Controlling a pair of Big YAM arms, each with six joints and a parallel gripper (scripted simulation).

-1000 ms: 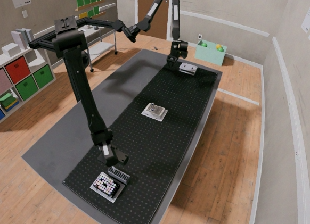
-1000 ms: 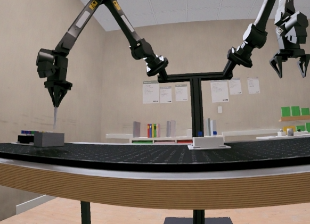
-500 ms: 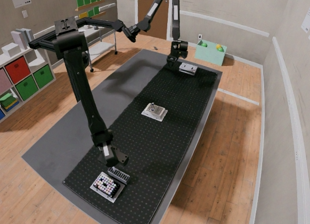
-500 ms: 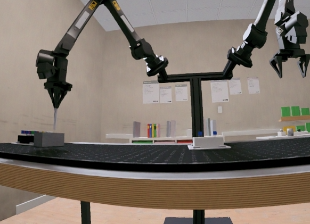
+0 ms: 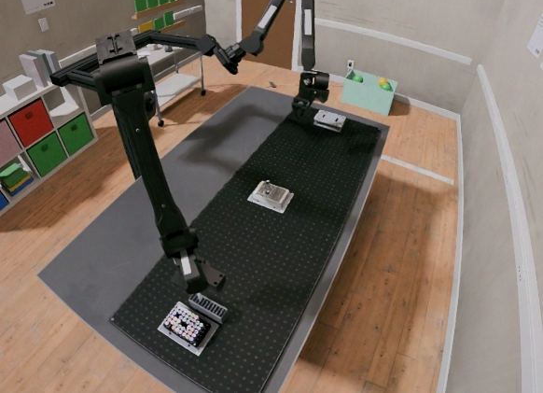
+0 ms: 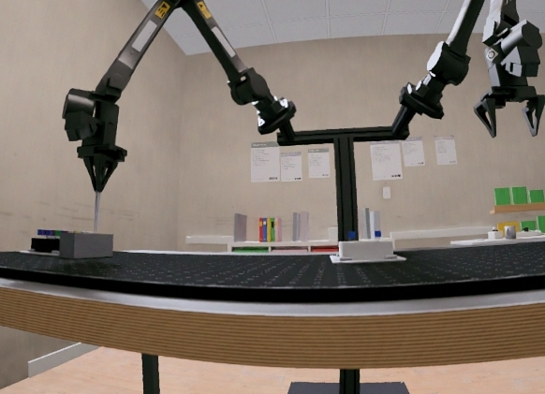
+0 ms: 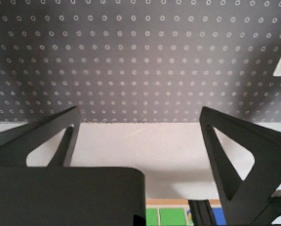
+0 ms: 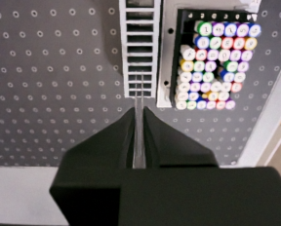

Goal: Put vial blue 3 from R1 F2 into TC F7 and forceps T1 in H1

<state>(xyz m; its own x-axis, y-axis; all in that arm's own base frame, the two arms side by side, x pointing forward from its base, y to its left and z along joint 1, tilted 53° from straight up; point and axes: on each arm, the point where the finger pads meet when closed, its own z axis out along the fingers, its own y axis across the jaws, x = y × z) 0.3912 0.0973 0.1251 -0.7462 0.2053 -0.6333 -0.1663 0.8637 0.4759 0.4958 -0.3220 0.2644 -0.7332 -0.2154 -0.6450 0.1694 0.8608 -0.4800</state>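
My right gripper is now 14 cm above the grey holder H1 and 2 cm short of it.
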